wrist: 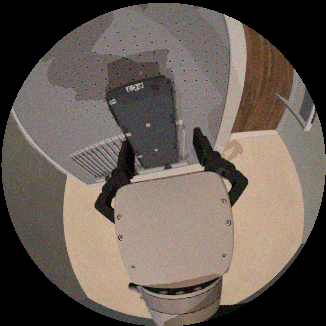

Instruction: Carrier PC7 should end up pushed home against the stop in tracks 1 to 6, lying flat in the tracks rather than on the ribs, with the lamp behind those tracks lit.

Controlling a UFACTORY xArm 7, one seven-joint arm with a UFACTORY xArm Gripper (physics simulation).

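Places are measured from the arm's base along level axes (x left, y ahead, z down), in centimetres.
Pixels of known places: gripper, fingertip midpoint: point(161, 140).
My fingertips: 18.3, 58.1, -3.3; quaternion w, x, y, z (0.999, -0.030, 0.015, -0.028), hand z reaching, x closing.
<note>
Behind a point stands the place of what it marks, as x, y, z.
Carrier PC7 point(145, 117) @(15.8, 62.1, 8.3), a dark slab with a pale label at its far end, lies on the grey perforated board. The label is too blurred to read. Its narrower near end reaches a pale strip point(179, 164) @(24.4, 85.4, 7.6) near the board's front edge. Bare ribbed tracks point(97, 157) @(-3.8, 73.4, 9.0) show to its left; the tracks under it are hidden. I cannot tell whether it lies fully flat or touches the stop. My gripper point(161, 140) @(18.3, 58.1, -3.3) is wide open and empty, with one finger to each side of the carrier in the view. No lit lamp can be made out.
The grey perforated board point(200, 65) @(28.5, 50.2, 9.4) has a pale raised edge point(237, 65) @(39.5, 47.6, 10.6) on the right. Beyond it are a brown wood panel point(265, 75) and a thin grey bracket-like part point(295, 112). A tan surface point(265, 200) lies at the near side.
</note>
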